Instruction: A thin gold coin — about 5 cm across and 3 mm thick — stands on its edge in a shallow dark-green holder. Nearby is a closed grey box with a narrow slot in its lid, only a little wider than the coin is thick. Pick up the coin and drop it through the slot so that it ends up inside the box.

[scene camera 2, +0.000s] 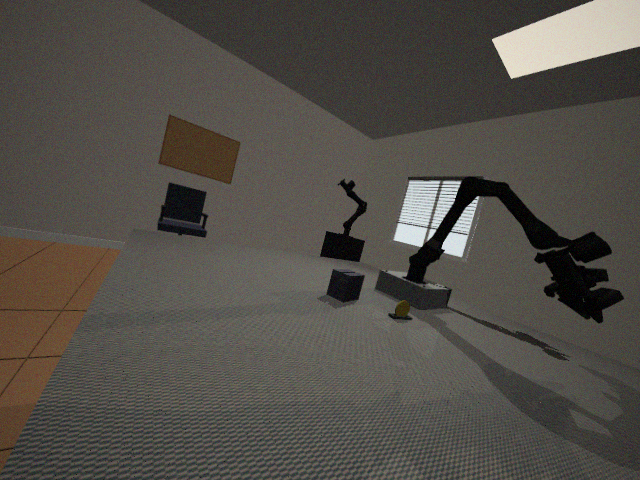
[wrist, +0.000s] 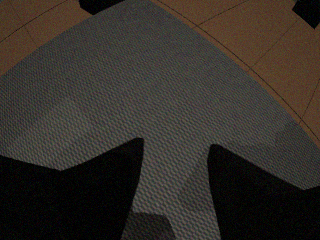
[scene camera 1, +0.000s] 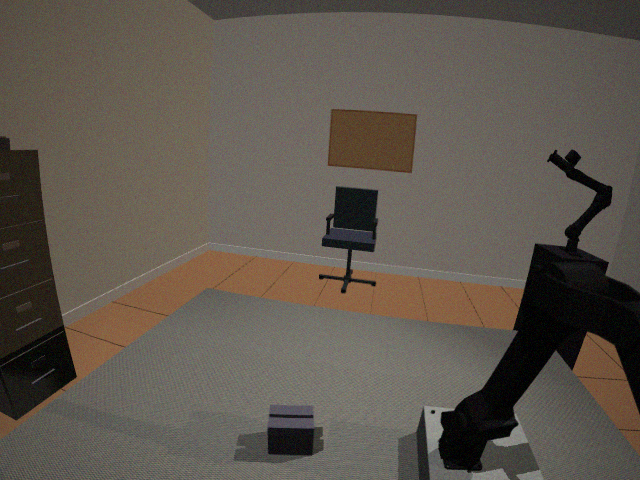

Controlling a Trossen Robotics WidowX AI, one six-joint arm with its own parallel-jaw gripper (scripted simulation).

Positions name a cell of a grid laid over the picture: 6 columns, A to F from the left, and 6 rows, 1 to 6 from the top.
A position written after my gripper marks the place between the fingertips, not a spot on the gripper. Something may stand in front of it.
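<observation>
I can see my gripper (scene camera 2: F5), and the same gripper (wrist: D4) is visible to me as well.
</observation>
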